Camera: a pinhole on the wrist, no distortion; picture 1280 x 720 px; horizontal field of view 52.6 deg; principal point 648.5 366.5 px. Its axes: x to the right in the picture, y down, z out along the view. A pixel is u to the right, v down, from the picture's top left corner.
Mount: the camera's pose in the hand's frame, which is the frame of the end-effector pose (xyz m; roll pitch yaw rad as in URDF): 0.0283 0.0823 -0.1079 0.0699 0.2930 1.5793
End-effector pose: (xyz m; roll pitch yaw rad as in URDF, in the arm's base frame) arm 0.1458 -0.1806 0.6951 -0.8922 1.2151 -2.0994
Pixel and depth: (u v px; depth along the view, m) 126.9 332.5 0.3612
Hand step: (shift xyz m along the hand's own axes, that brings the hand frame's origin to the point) 0.0633 0.0472 0.2784
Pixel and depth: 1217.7 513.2 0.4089
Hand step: 0.0082 0.3730 0.2338
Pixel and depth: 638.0 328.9 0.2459
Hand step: 0.0520 0.1513 0.1270
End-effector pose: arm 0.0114 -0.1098 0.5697 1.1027 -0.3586 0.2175
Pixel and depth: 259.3 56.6 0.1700
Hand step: 0.0808 0.0820 0.0665
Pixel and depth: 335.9 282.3 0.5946
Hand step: 0.1081 0.1161 0.4988
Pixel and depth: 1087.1 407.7 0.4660
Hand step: 0.0436 0.3681 0.2926
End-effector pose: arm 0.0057 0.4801 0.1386 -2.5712 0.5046 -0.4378
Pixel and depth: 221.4 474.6 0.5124
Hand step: 0.0215 0.0689 0.4331
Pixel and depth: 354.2 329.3 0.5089
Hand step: 0.0781 0.1183 0.4105
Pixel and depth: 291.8 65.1 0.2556
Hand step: 0.1055 0.0880 0.1526
